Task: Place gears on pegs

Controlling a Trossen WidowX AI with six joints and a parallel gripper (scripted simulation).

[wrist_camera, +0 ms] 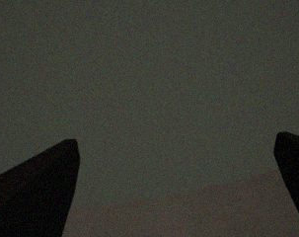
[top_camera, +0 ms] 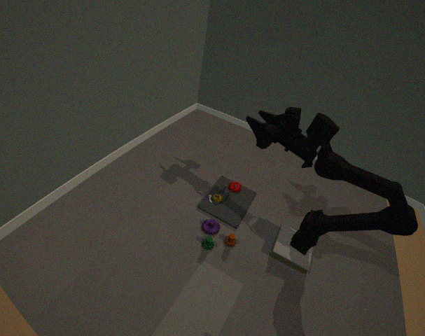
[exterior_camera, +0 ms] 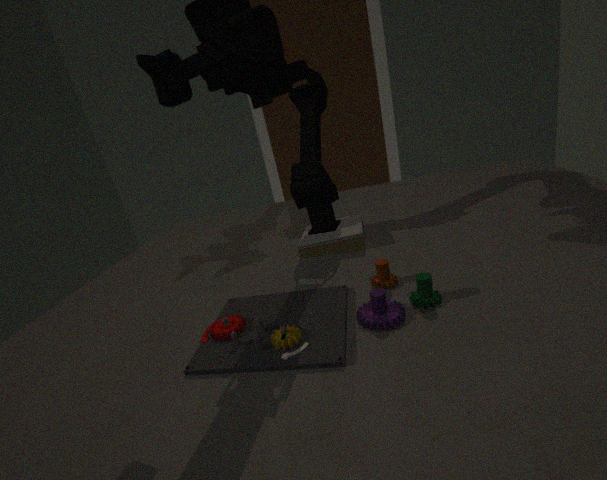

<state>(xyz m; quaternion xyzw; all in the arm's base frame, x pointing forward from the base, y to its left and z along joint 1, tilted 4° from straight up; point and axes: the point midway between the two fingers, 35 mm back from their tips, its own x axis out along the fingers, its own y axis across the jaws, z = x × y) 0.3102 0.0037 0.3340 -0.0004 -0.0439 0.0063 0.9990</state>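
Now: the green gear 36 cm below my gripper tip, 23 cm to the left of it and 8 cm behind it. The rest, counted from my gripper tip: yellow gear (36 cm below, 5 cm to the left, 2 cm ahead); grey board (37 cm below, 2 cm to the left, 2 cm behind); red gear (36 cm below, 5 cm to the right).
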